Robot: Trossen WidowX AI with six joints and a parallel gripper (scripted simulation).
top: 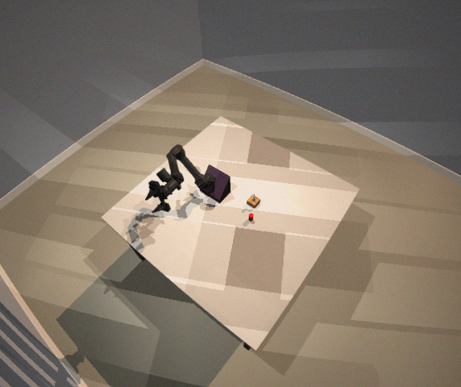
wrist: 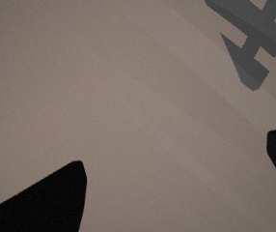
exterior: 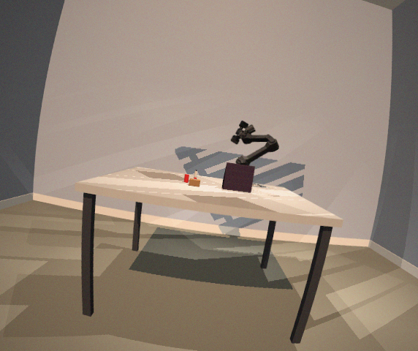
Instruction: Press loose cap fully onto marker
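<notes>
Right now my gripper tip is 49 cm to the right of the red cap, 39 cm above it and 27 cm short of it. Also, from my gripper tip: holder block 60 cm to the left, 39 cm below, 20 cm ahead.
</notes>
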